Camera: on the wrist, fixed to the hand. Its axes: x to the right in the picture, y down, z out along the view.
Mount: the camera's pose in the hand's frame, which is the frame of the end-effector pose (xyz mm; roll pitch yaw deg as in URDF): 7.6 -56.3 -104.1 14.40 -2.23 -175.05
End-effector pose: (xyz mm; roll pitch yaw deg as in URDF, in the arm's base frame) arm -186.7 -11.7 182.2 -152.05 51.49 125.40
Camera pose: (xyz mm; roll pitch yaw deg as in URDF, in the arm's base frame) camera -243.9 67.1 249.9 173.38 -51.51 -63.32
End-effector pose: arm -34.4 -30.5 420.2 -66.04 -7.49 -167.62
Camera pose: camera -65.9 83.4 430.3 80.53 2.06 12.35
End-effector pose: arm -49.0 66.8 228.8 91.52 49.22 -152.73
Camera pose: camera 31.0 -10.7 188.1 -79.16 -44.18 30.20
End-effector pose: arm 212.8 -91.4 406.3 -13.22 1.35 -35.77
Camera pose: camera 171.3 -158.4 317.7 27.49 -4.65 148.55
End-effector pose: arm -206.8 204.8 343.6 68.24 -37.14 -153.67
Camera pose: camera -227.8 109.8 275.7 -50.49 40.80 31.49
